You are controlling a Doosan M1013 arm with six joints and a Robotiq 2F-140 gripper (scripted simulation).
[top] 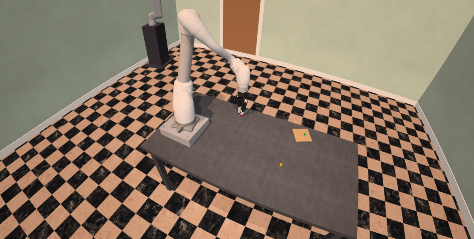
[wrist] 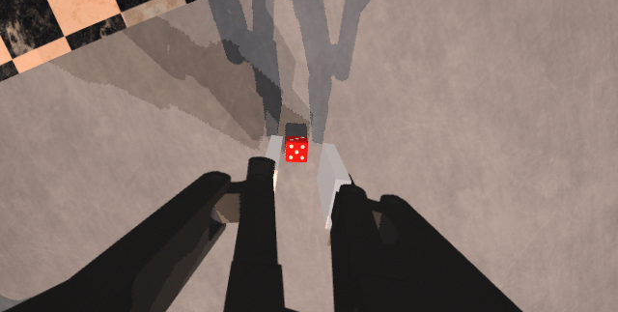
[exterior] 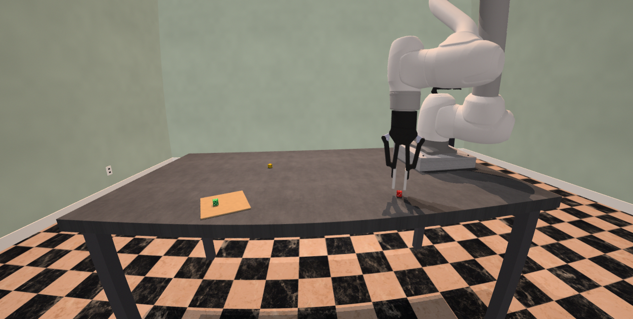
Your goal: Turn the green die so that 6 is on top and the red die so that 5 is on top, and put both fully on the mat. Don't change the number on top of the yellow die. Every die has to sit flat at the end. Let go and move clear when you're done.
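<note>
Now: hand 5 cm above the red die. Round my hand: yellow die 43 cm to the right, 40 cm ahead, 5 cm below; orange mat 55 cm ahead, 9 cm to the right, 6 cm below; green die 57 cm ahead, 8 cm to the right, 5 cm below.
</note>
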